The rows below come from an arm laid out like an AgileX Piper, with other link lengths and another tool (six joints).
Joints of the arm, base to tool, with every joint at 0 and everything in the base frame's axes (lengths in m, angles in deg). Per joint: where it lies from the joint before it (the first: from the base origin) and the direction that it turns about. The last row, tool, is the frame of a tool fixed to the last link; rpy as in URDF.
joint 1: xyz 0 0 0.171 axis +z
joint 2: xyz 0 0 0 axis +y
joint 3: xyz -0.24 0 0.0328 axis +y
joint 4: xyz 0.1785 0 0.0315 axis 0.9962 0 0.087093
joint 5: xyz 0 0 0 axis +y
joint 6: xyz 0.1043 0 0.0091 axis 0.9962 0 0.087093
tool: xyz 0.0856 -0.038 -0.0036 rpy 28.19 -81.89 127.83
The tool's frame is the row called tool.
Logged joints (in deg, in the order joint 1, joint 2, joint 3, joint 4, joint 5, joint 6), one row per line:
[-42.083, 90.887, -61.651, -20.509, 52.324, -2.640]
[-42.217, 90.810, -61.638, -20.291, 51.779, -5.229]
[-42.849, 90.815, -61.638, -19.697, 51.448, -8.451]
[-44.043, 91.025, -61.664, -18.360, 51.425, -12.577]
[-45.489, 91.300, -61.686, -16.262, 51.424, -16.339]
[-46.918, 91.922, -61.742, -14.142, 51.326, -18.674]
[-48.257, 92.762, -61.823, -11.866, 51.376, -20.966]
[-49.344, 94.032, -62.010, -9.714, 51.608, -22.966]
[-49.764, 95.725, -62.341, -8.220, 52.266, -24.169]
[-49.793, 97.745, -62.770, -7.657, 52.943, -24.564]
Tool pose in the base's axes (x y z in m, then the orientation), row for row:
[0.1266, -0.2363, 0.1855, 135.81, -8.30, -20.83]
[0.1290, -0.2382, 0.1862, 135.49, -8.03, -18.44]
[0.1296, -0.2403, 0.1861, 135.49, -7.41, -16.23]
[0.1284, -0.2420, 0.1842, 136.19, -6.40, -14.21]
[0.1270, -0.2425, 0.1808, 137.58, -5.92, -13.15]
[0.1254, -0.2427, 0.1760, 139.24, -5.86, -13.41]
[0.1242, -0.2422, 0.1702, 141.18, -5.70, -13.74]
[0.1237, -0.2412, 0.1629, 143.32, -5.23, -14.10]
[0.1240, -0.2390, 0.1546, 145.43, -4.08, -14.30]
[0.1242, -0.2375, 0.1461, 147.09, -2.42, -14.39]
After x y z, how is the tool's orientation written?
As angles about the fixed x, y, z axes (roll, pitch, yaw), in degrees.
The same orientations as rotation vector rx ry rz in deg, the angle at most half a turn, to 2 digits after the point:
[132.19, -28.34, -0.27]
[132.50, -25.43, 0.50]
[133.10, -22.59, 0.86]
[134.37, -19.82, 0.78]
[136.00, -18.45, 0.95]
[137.62, -18.84, 1.04]
[139.51, -19.30, 1.02]
[141.64, -19.70, 0.66]
[143.88, -19.67, -0.49]
[145.77, -19.33, -2.36]

